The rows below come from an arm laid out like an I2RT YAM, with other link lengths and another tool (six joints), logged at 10 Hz.
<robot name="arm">
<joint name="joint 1" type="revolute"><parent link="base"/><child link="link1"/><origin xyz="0 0 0.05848"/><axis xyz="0 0 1"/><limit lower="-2.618" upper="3.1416"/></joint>
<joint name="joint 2" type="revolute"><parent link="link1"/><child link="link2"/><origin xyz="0.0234 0.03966 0.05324"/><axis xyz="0 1 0"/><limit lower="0" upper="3.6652"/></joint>
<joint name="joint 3" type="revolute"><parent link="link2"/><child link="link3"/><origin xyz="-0.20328 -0.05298 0"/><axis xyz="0 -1 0"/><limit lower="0" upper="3.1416"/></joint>
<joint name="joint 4" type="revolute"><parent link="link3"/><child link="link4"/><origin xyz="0.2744 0.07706 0.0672"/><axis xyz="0 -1 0"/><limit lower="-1.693" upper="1.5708"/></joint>
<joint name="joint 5" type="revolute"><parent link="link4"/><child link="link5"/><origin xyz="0.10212 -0.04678 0.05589"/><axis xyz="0 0 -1"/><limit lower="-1.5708" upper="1.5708"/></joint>
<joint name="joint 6" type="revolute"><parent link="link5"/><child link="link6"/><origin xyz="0.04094 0 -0.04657"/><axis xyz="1 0 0"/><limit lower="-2.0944" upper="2.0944"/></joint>
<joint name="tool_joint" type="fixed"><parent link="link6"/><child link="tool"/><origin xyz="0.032 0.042 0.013" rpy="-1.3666 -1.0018 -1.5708"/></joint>
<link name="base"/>
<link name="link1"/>
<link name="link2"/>
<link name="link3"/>
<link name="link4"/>
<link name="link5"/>
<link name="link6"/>
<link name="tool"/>
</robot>
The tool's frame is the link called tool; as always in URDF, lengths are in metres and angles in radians.
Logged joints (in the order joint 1, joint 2, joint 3, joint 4, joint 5, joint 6), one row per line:
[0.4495 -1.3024 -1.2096 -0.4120 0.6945 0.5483]
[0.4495 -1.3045 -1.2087 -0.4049 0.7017 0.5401]
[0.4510 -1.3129 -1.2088 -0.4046 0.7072 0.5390]
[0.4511 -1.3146 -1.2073 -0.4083 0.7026 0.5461]
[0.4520 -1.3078 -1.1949 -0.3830 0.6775 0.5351]
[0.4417 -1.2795 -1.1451 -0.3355 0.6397 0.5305]
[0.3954 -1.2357 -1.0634 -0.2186 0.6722 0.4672]
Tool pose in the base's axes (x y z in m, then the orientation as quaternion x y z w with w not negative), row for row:
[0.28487 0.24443 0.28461 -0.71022 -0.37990 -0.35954 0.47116]
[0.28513 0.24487 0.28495 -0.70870 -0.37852 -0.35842 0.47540]
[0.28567 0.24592 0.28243 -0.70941 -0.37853 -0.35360 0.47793]
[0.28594 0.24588 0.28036 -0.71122 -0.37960 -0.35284 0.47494]
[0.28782 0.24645 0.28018 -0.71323 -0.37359 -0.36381 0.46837]
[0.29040 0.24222 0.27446 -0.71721 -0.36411 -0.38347 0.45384]
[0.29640 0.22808 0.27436 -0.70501 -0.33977 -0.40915 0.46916]
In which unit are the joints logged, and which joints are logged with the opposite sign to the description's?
The joints are logged in radians. Opposite sign: joint 2, joint 3, joint 5, joint 6.
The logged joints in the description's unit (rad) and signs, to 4 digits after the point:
[0.4495 1.3024 1.2096 -0.4120 -0.6945 -0.5483]
[0.4495 1.3045 1.2087 -0.4049 -0.7017 -0.5401]
[0.4510 1.3129 1.2088 -0.4046 -0.7072 -0.5390]
[0.4511 1.3146 1.2073 -0.4083 -0.7026 -0.5461]
[0.4520 1.3078 1.1949 -0.3830 -0.6775 -0.5351]
[0.4417 1.2795 1.1451 -0.3355 -0.6397 -0.5305]
[0.3954 1.2357 1.0634 -0.2186 -0.6722 -0.4672]

